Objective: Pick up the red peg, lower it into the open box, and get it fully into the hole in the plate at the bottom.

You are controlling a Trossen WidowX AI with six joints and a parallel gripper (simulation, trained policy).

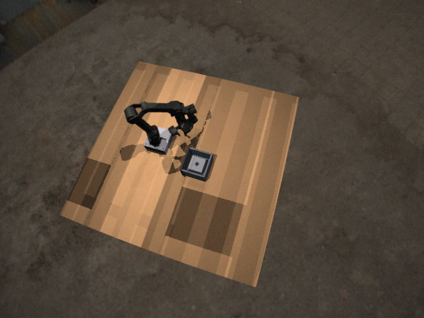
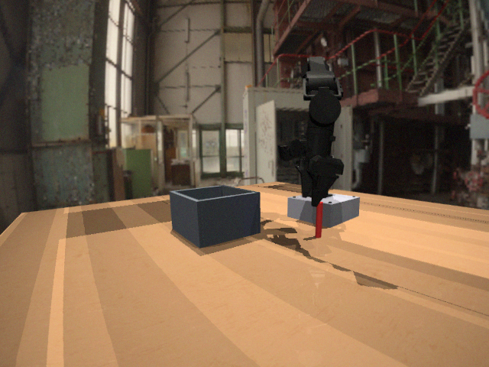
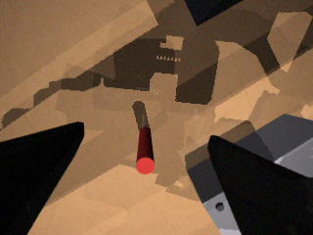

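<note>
Now: gripper tip 2 cm past the red peg, 2 cm to the right of it and 4 cm above it. From my gripper tip the other things lie so: grey box (12 cm ahead, 19 cm to the right, 6 cm below).
</note>
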